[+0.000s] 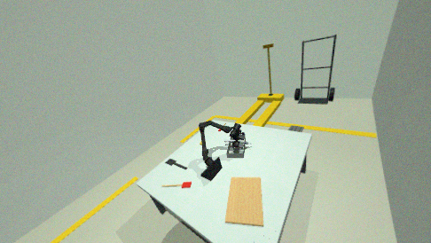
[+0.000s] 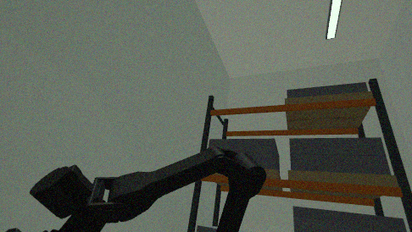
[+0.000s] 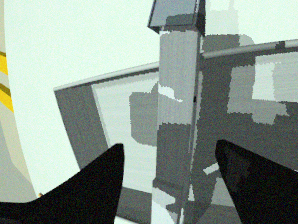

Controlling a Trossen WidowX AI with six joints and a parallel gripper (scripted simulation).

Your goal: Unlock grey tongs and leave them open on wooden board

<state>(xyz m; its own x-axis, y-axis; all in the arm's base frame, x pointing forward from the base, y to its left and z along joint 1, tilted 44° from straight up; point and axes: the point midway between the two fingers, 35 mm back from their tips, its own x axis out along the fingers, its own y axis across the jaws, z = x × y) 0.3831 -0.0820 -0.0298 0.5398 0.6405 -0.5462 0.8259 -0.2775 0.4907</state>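
Right now the grey roasting tin is 50 mm below my gripper tip, 30 mm to the left of it and 20 mm behind it. The rest, counted from my gripper tip: red-headed tool (660 mm behind, 280 mm to the left, 70 mm below); wooden board (520 mm behind, 300 mm to the right, 70 mm below); yellow disc (480 mm to the left, 80 mm behind, 70 mm below).
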